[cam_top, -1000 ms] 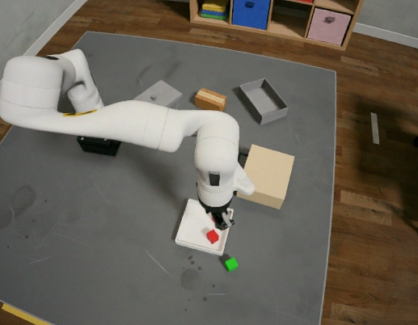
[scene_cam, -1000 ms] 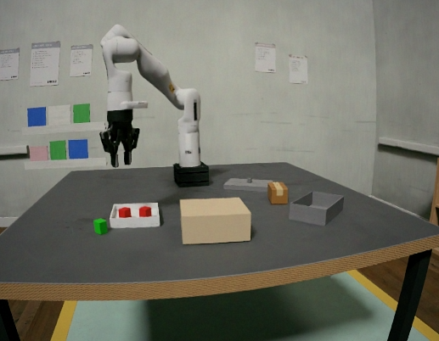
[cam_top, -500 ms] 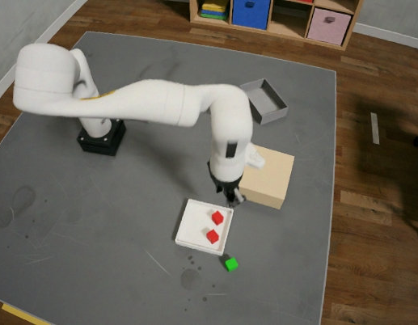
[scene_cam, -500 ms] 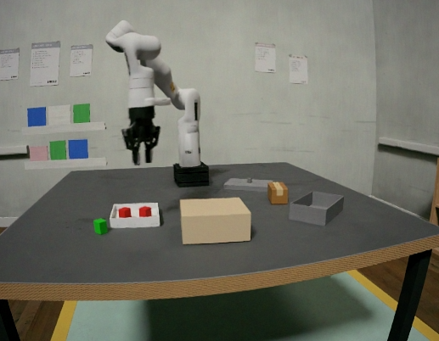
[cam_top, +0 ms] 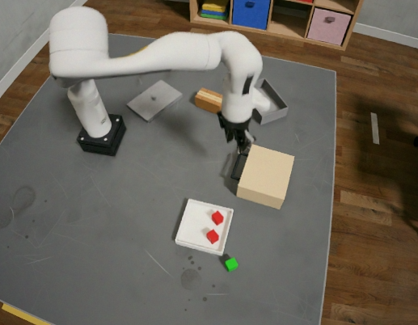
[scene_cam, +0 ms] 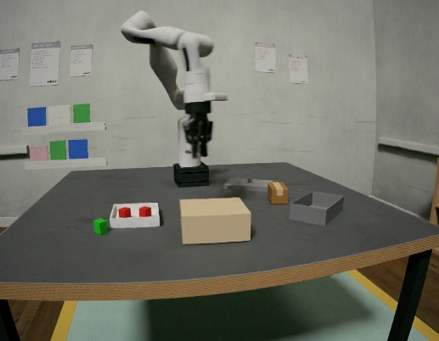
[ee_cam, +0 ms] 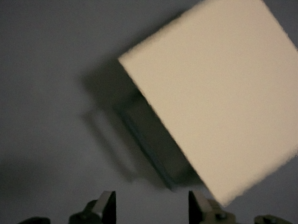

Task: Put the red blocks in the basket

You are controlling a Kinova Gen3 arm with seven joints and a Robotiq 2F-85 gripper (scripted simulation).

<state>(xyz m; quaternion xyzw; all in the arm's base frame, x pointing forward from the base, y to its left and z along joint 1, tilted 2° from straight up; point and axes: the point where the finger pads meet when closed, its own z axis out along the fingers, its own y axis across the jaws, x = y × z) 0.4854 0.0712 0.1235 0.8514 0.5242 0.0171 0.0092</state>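
Now: hand 42 cm past the lid, 18 cm to the right of it and 19 cm above it. Round my hand: white basket: 20 cm to the right, 19 cm below; green block: 13 cm ahead, 28 cm to the right, 19 cm below; light wooden cabinet: 10 cm ahead, 3 cm to the left, 17 cm below.
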